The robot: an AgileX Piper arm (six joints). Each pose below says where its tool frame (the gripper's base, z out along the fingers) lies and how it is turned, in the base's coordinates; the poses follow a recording.
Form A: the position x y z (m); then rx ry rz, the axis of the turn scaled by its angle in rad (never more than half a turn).
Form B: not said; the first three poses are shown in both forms.
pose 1, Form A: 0.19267 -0.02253 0.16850 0.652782 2.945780 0.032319
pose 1, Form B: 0.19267 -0.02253 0.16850 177.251 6.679 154.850
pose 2, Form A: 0.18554 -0.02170 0.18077 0.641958 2.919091 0.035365
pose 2, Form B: 0.18554 -0.02170 0.18077 176.779 8.241 154.962
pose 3, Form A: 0.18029 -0.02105 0.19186 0.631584 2.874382 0.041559
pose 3, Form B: 0.18029 -0.02105 0.19186 175.938 10.745 154.833
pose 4, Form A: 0.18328 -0.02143 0.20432 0.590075 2.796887 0.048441
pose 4, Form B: 0.18328 -0.02143 0.20432 174.638 15.431 155.446
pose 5, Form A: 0.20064 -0.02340 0.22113 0.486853 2.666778 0.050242
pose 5, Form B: 0.20064 -0.02340 0.22113 173.113 23.823 157.853
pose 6, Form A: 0.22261 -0.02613 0.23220 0.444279 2.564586 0.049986
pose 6, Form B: 0.22261 -0.02613 0.23220 171.863 29.933 158.165
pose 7, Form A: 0.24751 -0.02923 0.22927 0.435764 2.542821 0.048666
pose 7, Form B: 0.24751 -0.02923 0.22927 171.647 31.240 158.212
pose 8, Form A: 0.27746 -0.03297 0.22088 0.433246 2.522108 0.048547
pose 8, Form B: 0.27746 -0.03297 0.22088 171.324 32.401 157.981
